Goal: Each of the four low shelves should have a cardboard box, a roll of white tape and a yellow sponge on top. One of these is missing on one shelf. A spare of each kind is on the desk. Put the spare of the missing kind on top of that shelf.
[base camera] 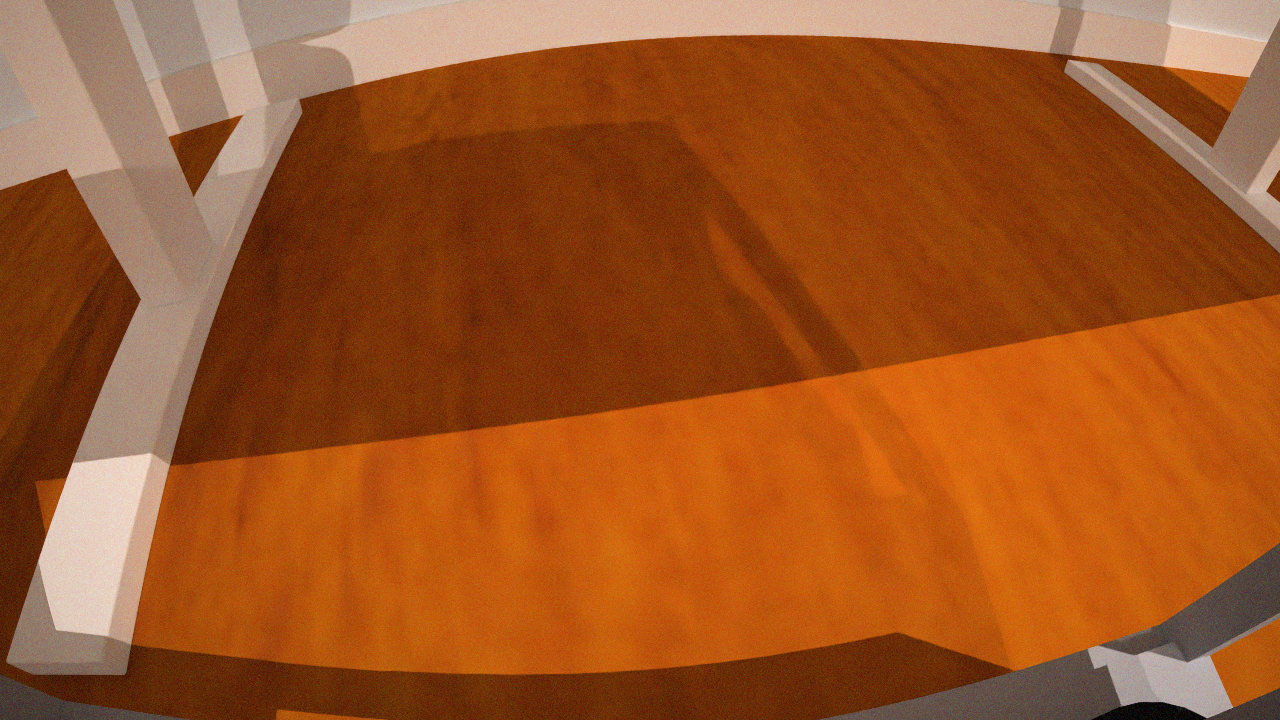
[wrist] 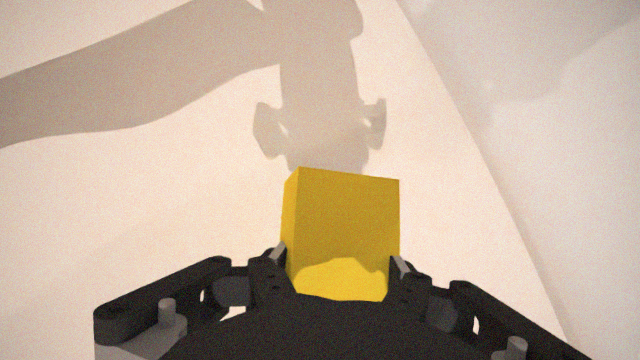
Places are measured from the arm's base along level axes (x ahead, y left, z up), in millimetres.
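Pixels of known places: gripper, fingertip midpoint: (wrist: 337,261).
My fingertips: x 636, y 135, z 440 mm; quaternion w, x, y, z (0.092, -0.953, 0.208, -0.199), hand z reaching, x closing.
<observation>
Behind a point stands the place of what it marks.
A yellow sponge (wrist: 347,215) {y 161, x 643, z 466 mm}, a plain block, is at the middle of the wrist view. My gripper (wrist: 337,261) {y 135, x 636, z 440 mm} is shut on it, with one finger against each side. The sponge looks raised above the pale desk top (wrist: 150,200) {y 231, x 520, z 323 mm}; the shadow of the gripper and arm falls on the desk top beyond it. The lower end of the sponge is hidden by the gripper body. The low shelves, the cardboard boxes and the rolls of white tape do not show in either view.
In the base camera view, a pale desk leg with a long foot (base camera: 116,537) stands at the left, and another foot (base camera: 1163,120) at the right. The wooden floor (base camera: 537,501) {y 35, x 317, z -397 mm} lies between them, with a pale baseboard (base camera: 716,19) {y -183, x 1012, z -370 mm} behind. The desk edge slants down the wrist view's right side.
</observation>
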